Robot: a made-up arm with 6 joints.
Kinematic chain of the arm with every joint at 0, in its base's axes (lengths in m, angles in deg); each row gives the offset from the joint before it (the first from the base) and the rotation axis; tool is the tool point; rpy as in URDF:
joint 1: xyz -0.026 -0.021 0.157 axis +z
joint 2: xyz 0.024 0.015 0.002 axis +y
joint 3: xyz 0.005 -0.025 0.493 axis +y
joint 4: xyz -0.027 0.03 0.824 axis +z
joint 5: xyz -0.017 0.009 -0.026 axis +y
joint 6: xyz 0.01 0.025 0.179 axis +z
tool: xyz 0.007 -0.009 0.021 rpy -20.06 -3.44 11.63
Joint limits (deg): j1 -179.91..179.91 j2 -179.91..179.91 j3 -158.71..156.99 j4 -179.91..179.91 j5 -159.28..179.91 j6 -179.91..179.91
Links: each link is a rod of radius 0.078 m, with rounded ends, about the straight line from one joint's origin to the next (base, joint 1, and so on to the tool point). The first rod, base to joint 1, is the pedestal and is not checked.
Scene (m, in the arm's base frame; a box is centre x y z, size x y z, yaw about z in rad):
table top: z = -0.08
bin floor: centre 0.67 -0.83 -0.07 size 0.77 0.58 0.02 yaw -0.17
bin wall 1: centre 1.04 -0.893 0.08 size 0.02 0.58 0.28 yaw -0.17
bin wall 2: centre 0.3 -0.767 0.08 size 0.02 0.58 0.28 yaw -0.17
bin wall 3: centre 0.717 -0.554 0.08 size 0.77 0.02 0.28 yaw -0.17
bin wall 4: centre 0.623 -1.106 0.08 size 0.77 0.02 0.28 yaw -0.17
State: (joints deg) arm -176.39 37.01 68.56 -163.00 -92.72 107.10
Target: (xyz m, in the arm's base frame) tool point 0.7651 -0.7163 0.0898
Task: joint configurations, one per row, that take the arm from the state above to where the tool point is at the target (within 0.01 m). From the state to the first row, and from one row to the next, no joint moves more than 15 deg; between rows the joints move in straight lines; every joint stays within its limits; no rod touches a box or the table.
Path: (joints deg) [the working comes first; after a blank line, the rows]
Joints at the target: -48.32 40.75 69.86 -139.49 -92.50 106.42
Straight joint move there: touches bin wall 2, bin wall 4.

1: -162.18 35.72 67.84 -160.27 -92.94 107.03
2: -147.97 34.43 67.11 -157.55 -93.15 106.96
3: -133.76 33.14 66.39 -154.82 -93.37 106.89
4: -119.56 31.85 65.66 -152.09 -93.58 106.82
5: -105.35 30.57 64.94 -149.36 -93.80 106.75
6: -91.14 29.28 64.21 -146.64 -94.02 106.69
7: -76.93 27.99 63.49 -143.91 -94.23 106.62
8: -62.72 26.70 62.76 -141.18 -94.45 106.55
9: -48.51 25.41 62.04 -138.45 -94.66 106.48
10: -48.41 33.08 65.95 -138.97 -93.58 106.45
11: -48.32 40.75 69.86 -139.49 -92.50 106.42

